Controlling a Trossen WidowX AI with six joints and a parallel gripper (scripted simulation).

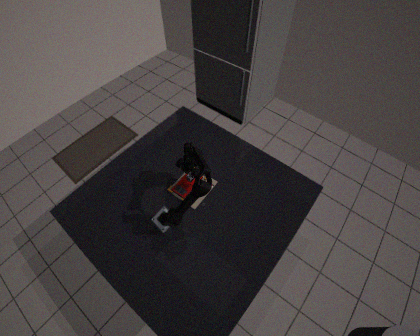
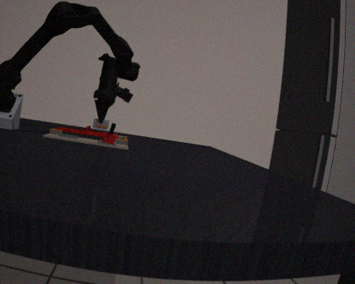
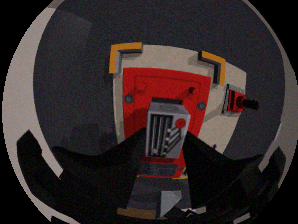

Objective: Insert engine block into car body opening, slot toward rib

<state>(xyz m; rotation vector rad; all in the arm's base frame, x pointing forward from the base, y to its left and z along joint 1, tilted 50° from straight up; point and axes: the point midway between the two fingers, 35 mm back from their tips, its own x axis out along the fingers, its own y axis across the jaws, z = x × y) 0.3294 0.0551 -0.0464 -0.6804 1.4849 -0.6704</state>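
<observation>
Right now the grey engine block is 1 cm below my gripper tip.
</observation>
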